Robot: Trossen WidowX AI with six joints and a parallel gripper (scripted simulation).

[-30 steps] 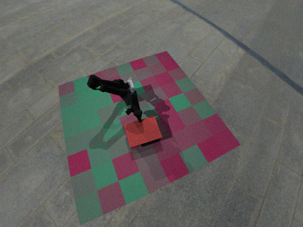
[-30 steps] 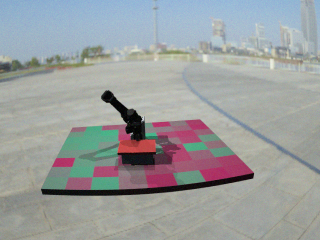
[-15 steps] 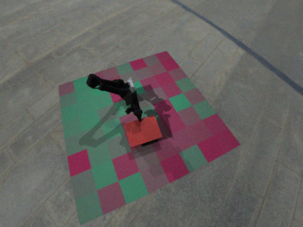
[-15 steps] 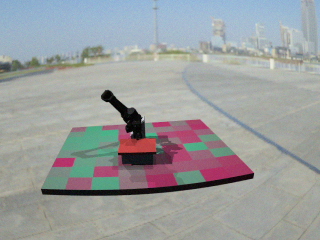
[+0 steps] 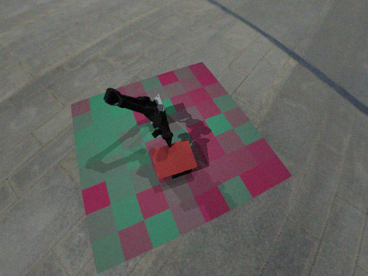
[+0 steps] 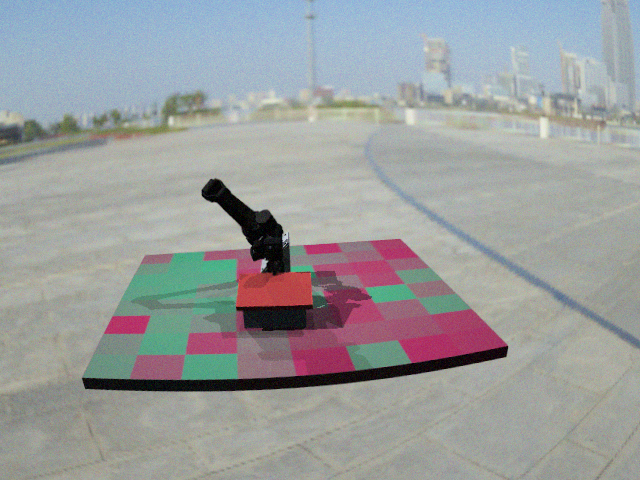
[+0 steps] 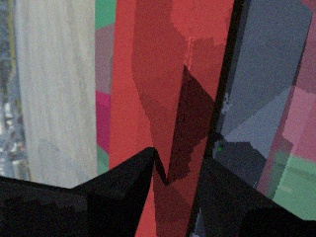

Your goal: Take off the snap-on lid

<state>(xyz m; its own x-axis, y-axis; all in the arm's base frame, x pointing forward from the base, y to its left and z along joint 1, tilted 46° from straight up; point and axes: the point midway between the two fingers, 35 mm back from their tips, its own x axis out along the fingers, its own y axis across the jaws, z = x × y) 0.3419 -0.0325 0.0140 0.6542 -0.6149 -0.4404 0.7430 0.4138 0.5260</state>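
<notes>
Right now my gripper tip is 80 mm short of the red lid, 10 mm to the left of it and 20 mm above it. Also, from my gripper tip: storage box (70 mm ahead, 10 mm to the right, 80 mm below).
</notes>
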